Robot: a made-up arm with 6 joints. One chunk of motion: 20 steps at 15 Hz.
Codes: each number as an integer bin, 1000 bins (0 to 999) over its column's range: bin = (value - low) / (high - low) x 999, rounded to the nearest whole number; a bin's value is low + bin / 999 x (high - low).
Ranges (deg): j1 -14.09..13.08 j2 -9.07..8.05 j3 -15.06..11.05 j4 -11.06..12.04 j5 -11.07..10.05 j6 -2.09..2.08
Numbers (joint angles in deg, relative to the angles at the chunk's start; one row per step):
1: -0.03 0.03 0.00 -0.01 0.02 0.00
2: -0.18 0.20 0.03 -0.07 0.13 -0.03
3: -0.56 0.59 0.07 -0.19 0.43 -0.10
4: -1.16 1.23 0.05 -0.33 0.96 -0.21
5: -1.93 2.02 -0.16 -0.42 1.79 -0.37
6: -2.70 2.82 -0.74 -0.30 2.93 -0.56
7: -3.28 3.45 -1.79 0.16 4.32 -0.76
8: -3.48 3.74 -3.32 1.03 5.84 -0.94
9: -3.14 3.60 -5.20 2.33 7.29 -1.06
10: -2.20 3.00 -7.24 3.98 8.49 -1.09
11: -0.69 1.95 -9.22 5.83 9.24 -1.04
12: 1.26 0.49 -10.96 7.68 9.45 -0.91
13: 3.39 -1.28 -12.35 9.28 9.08 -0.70
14: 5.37 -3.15 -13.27 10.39 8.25 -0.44
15: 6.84 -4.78 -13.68 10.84 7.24 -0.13
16: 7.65 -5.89 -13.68 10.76 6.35 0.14
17: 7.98 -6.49 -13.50 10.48 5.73 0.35
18: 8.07 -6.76 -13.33 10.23 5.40 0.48
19: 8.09 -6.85 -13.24 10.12 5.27 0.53
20: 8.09 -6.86 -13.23 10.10 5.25 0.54
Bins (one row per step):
1: 517 531 576 478 525 501
2: 511 541 577 475 530 494
3: 497 564 579 470 544 477
4: 475 601 578 464 569 450
5: 447 647 570 460 608 412
6: 419 694 548 465 662 367
7: 397 731 508 485 728 319
8: 390 747 449 523 800 276
9: 403 739 377 579 868 247
10: 437 704 299 650 925 240
11: 493 643 223 730 961 252
12: 564 558 157 810 971 283
13: 643 455 104 880 953 333
14: 716 345 68 928 914 395
15: 770 250 53 947 866 470
16: 799 186 53 944 824 534
17: 811 151 60 932 795 585
18: 815 135 66 921 779 616
19: 816 130 70 916 773 628
20: 816 129 70 915 772 630

